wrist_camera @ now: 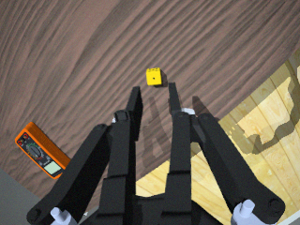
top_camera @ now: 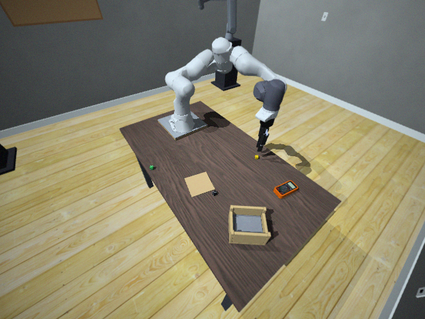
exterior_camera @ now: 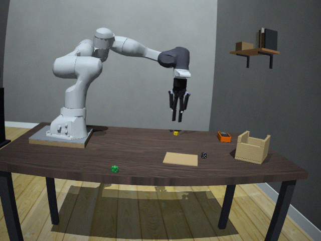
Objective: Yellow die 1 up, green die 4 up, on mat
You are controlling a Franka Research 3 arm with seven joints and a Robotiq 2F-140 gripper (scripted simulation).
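The yellow die is 10 cm below my hand. The rest, counted from my hand: orange multimeter 28 cm ahead, 10 cm below, 5 cm to the right; then black die 40 cm to the right, 10 cm below, 8 cm ahead; then tan mat 44 cm to the right, 11 cm below, 3 cm behind.
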